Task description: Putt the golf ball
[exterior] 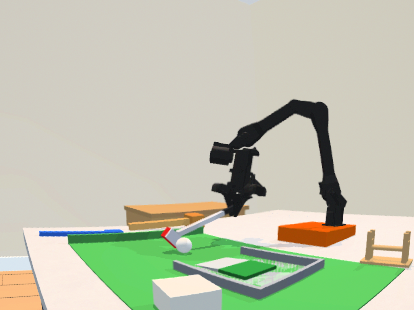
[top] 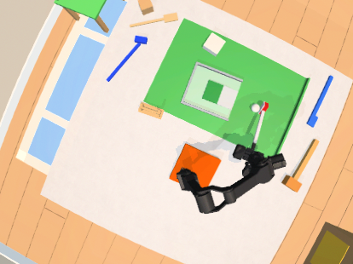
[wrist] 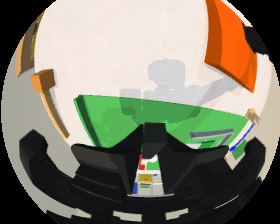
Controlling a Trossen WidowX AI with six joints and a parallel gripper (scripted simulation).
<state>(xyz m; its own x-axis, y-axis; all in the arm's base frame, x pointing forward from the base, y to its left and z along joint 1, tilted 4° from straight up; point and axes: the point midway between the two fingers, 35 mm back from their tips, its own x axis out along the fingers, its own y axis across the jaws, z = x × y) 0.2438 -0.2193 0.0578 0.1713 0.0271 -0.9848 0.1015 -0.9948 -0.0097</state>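
The red putter is 11 cm ahead of my gripper tip, 2 cm to the left of it and 1 cm below it. Round my gripper tip: white golf ball 21 cm ahead, 7 cm to the left, 5 cm below; white block 39 cm ahead, 38 cm to the left, 5 cm below; wooden rack 4 cm behind, 51 cm to the left, 4 cm below.
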